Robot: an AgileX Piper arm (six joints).
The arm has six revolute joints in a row. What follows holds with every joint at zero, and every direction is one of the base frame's.
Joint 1 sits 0.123 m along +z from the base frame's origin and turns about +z.
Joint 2 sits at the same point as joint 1 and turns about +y.
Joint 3 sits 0.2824 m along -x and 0.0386 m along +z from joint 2 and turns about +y.
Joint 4 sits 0.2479 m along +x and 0.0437 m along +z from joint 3 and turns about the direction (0.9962, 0, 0.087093).
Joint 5 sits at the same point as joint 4 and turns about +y.
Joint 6 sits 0.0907 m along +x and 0.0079 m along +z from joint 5 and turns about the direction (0.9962, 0, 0.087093).
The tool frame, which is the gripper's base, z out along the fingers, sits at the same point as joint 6; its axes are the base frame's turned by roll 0, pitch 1.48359 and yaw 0 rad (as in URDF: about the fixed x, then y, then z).
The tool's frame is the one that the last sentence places.
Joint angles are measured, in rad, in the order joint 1, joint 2, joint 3, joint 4, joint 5, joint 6. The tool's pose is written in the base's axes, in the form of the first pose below.
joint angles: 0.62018 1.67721 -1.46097 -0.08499 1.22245 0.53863
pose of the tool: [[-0.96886 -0.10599 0.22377 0.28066], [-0.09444 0.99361 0.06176 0.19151], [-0.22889 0.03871 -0.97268 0.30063], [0 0 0 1]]
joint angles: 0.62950 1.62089 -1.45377 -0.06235 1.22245 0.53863
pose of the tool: [[-0.96171 -0.11451 0.24898 0.26870], [-0.08969 0.99000 0.10889 0.18911], [-0.25896 0.08239 -0.96237 0.31734], [0 0 0 1]]
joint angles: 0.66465 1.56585 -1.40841 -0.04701 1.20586 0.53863
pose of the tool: [[-0.95502 -0.15005 0.25576 0.25066], [-0.11567 0.98270 0.14464 0.19133], [-0.27304 0.10855 -0.95586 0.32285], [0 0 0 1]]
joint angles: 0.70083 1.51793 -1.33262 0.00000 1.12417 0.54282
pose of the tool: [[-0.94820 -0.18109 0.26102 0.23418], [-0.12416 0.96752 0.22022 0.19758], [-0.29242 0.17641 -0.93988 0.31874], [0 0 0 1]]
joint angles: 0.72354 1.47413 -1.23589 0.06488 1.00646 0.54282
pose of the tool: [[-0.94473 -0.19309 0.26495 0.22074], [-0.10714 0.94562 0.30713 0.20165], [-0.30984 0.26177 -0.91404 0.30854], [0 0 0 1]]
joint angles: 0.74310 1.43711 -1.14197 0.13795 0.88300 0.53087
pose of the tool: [[-0.94215 -0.19974 0.26918 0.20895], [-0.08240 0.91644 0.39161 0.20512], [-0.32491 0.34677 -0.87988 0.29761], [0 0 0 1]]
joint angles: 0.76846 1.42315 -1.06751 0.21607 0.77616 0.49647
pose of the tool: [[-0.94126 -0.21568 0.25983 0.19924], [-0.07571 0.88465 0.46007 0.21163], [-0.32909 0.41337 -0.84902 0.28534], [0 0 0 1]]
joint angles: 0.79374 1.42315 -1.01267 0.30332 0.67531 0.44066
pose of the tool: [[-0.93819 -0.23630 0.25291 0.19226], [-0.07271 0.84894 0.52346 0.21975], [-0.33840 0.47272 -0.81365 0.27506], [0 0 0 1]]
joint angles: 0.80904 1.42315 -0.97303 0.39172 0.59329 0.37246
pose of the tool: [[-0.93359 -0.25287 0.25390 0.18795], [-0.06432 0.81530 0.57546 0.22522], [-0.35252 0.52091 -0.77742 0.26870], [0 0 0 1]]
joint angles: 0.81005 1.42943 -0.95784 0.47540 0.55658 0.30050
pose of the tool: [[-0.93342 -0.26108 0.24611 0.18725], [-0.06051 0.79067 0.60925 0.22866], [-0.35365 0.55379 -0.75382 0.26568], [0 0 0 1]]
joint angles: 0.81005 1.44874 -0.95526 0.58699 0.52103 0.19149
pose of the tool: [[-0.93029 -0.28024 0.23668 0.18903], [-0.06350 0.75855 0.64852 0.23501], [-0.36127 0.58828 -0.72347 0.26318], [0 0 0 1]]
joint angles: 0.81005 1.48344 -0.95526 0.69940 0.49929 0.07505
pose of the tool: [[-0.93041 -0.29590 0.21631 0.19200], [-0.07681 0.73445 0.67431 0.24244], [-0.35840 0.61077 -0.70606 0.25621], [0 0 0 1]]
